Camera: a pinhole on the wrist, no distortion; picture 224 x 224 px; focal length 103.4 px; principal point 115.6 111.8 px. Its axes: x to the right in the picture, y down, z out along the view. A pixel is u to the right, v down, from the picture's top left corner.
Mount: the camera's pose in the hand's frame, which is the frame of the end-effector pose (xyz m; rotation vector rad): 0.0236 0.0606 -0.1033 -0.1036 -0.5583 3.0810
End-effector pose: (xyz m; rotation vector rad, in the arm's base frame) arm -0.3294 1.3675 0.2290 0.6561 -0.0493 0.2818
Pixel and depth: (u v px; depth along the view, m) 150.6 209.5 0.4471
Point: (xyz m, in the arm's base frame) -0.3385 0.8652 0.0417
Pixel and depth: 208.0 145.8 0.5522
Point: -0.7206 0.8305 0.2390
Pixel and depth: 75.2 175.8 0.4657
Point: -0.0477 0.9784 0.2207
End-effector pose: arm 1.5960 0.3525 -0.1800 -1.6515 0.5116 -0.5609
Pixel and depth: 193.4 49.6 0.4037
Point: 1.5639 0.7825 -0.3972
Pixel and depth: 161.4 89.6 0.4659
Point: 1.6489 0.7587 -0.2361
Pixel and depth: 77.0 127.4 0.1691
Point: 1.6864 0.3479 -0.1570
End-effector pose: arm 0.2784 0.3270 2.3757 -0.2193 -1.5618 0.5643
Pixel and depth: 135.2 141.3 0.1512
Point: 0.2656 0.2879 2.3784
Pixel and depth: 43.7 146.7 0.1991
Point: 0.2144 0.3181 2.5435
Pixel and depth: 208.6 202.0 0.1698
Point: 0.3234 0.1477 2.3170
